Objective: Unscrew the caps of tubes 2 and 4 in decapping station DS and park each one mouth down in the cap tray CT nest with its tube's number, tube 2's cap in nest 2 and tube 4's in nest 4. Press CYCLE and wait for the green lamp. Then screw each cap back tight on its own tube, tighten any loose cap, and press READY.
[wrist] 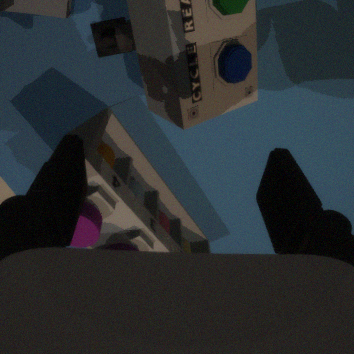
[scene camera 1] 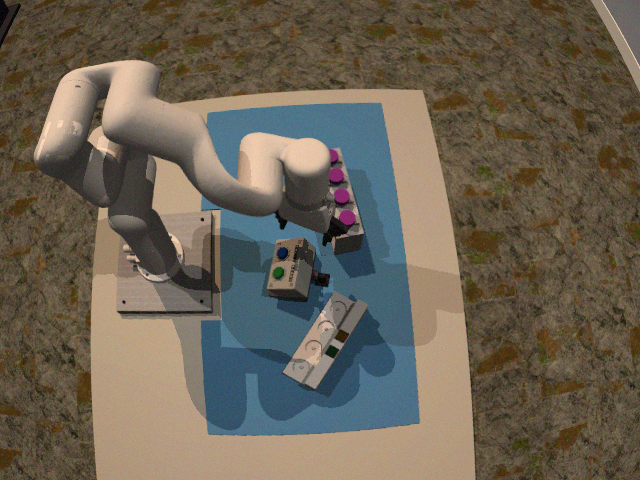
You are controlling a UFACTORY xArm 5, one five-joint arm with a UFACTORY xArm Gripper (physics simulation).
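Where they show: gripper, between the fingertips: (wrist: 175,167) (scene camera 1: 305,231); arm's base, origin of its link: (scene camera 1: 159,257).
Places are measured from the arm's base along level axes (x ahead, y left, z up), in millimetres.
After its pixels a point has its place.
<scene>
Decapping station DS (scene camera 1: 348,243) @[x 440, y 15, z 36 mm] (wrist: 135,217) @[x 401, y 71, z 77 mm] stands on the mat with a row of magenta caps on its tubes. The end cap (scene camera 1: 347,217) @[x 435, y 46, z 103 mm] (wrist: 87,226) @[x 424, y 45, z 103 mm] is nearest a printed 4; the cap beside it (scene camera 1: 341,196) @[x 425, y 95, z 102 mm] (wrist: 120,247) @[x 418, y 82, z 94 mm] is partly hidden in the wrist view. My gripper (scene camera 1: 303,232) @[x 348, y 4, z 127 mm] (wrist: 175,167) @[x 348, y 4, z 127 mm] is open and empty, above the mat between the station and the button box (scene camera 1: 299,281) @[x 333, y -76, z 54 mm] (wrist: 165,75) @[x 344, y -18, z 54 mm]. The blue button (scene camera 1: 282,252) @[x 298, y -10, z 52 mm] (wrist: 235,63) @[x 298, y -11, z 53 mm] is beside the CYCLE label, the green button (scene camera 1: 278,272) @[x 290, y -55, z 53 mm] (wrist: 230,4) @[x 292, y -48, z 53 mm] beside READY. Cap tray CT (scene camera 1: 320,369) @[x 373, y -264, z 26 mm] shows empty round nests.
A small dark block (scene camera 1: 321,279) @[x 381, y -53, z -3 mm] (wrist: 114,37) @[x 375, y -49, z 7 mm] sits beside the button box. The tray's raised ledge carries a brown square (scene camera 1: 342,336) @[x 420, y -193, z 35 mm] and a dark green square (scene camera 1: 332,350) @[x 399, y -224, z 36 mm]. The robot's base plate (scene camera 1: 196,299) @[x 99, y -101, z 1 mm] is left of the button box. The blue mat (scene camera 1: 361,413) @[x 461, y -366, z -18 mm] lies on a beige table.
</scene>
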